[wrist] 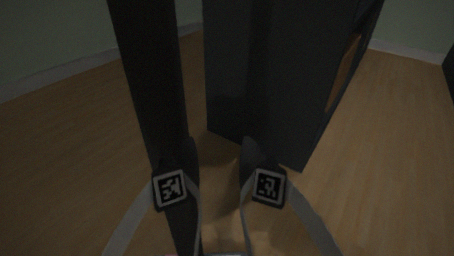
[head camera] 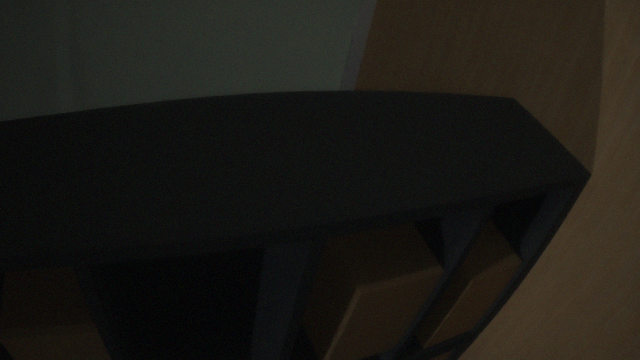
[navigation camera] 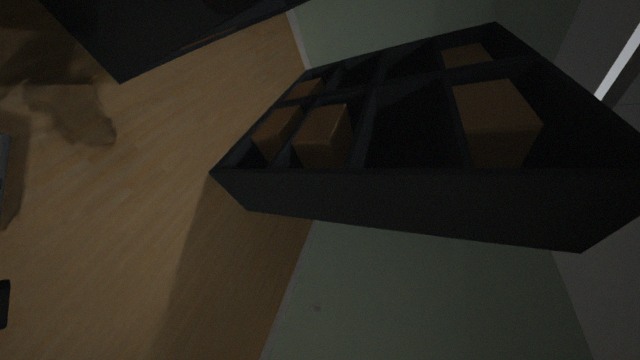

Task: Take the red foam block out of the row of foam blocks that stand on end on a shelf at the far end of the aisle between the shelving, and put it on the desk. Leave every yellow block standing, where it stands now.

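Frame: origin at the robot's base, x ahead, y left, z up, level; metres.
Seen in the pictures: gripper, fingertip midpoint: (wrist: 218, 154).
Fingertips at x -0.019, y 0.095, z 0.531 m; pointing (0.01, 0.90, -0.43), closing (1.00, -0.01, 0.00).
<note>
A point is followed by its place in that frame.
My gripper (wrist: 218, 154) @[x -0.019, y 0.095, z 0.532 m] is at the bottom of the wrist view. Its two fingers stand apart with floor showing between them, so it is open and empty. Beyond the fingertips, the plain end panel of a dark shelf unit (wrist: 275, 75) @[x 0.177, y 0.607, z 0.357 m] rises from the floor, with an orange-brown box (wrist: 343, 72) @[x 0.591, y 0.896, z 0.235 m] in its right side. The red foam block, the yellow blocks and the desk cannot be made out in any view.
A dark shelf unit (head camera: 300, 160) @[x 0.930, y 0.019, z 0.954 m] (navigation camera: 425, 200) @[x 0.912, y 0.033, z 1.304 m] holds brown boxes (head camera: 395, 312) (navigation camera: 495, 107). Another dark unit (navigation camera: 125, 40) @[x 0.236, y 0.561, z 0.307 m] stands at the navigation view's upper left. A dark post (wrist: 155, 75) crosses the wrist view's left side. A pale green wall (navigation camera: 425, 295) @[x 2.017, y -0.869, z 1.408 m] is beyond the shelving.
</note>
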